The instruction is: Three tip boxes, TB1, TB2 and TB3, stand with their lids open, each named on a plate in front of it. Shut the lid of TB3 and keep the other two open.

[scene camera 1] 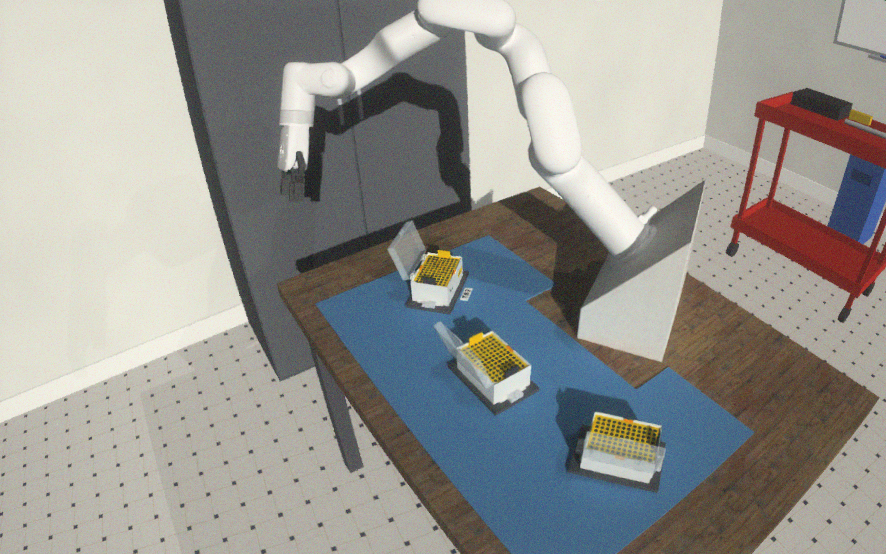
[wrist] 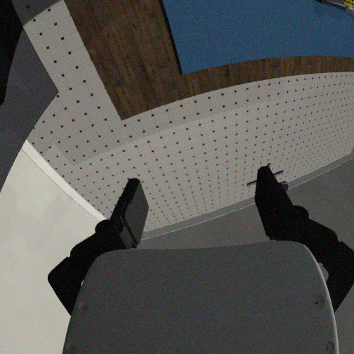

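Pixels of known places: gripper, fingertip midpoint: [scene camera 1: 291, 198]; arm's base at its link origin: [scene camera 1: 634, 247].
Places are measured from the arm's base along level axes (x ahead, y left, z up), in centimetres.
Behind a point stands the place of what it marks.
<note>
A white tip box [scene camera 1: 436, 280] {x 31.6, y -29.0, z -9.6 cm} with yellow tips stands at the back of the mat, its clear lid [scene camera 1: 406, 250] {x 33.0, y -38.1, z -5.4 cm} raised on the left. A small name plate [scene camera 1: 465, 293] {x 25.3, y -26.8, z -15.1 cm} lies beside it; its number is too small to read surely. A middle tip box [scene camera 1: 494, 367] {x 39.6, y -0.2, z -9.5 cm} has its lid [scene camera 1: 446, 338] {x 46.8, y -4.7, z -1.2 cm} raised at its left. A third tip box [scene camera 1: 620, 450] {x 42.3, y 30.9, z -1.6 cm} stands nearest the camera, its translucent lid seen across its near side. The name plates of these two boxes do not show. My gripper [scene camera 1: 292, 194] {x 52.7, y -51.8, z 10.2 cm} [wrist: 199, 188] is open and empty, high up and left of the back box, beyond the table's edge.
The blue mat [scene camera 1: 405, 365] {x 49.0, y -16.4, z -15.2 cm} [wrist: 240, 35] lies on the wooden table [scene camera 1: 797, 405] {x -2.0, y 45.1, z -15.5 cm} [wrist: 120, 65]. The arm's angled pedestal [scene camera 1: 627, 313] {x 12.7, y 9.0, z -5.6 cm} stands on the table's right side. A dark cabinet [scene camera 1: 261, 195] stands behind my gripper. A red cart [scene camera 1: 803, 254] stands at the far right.
</note>
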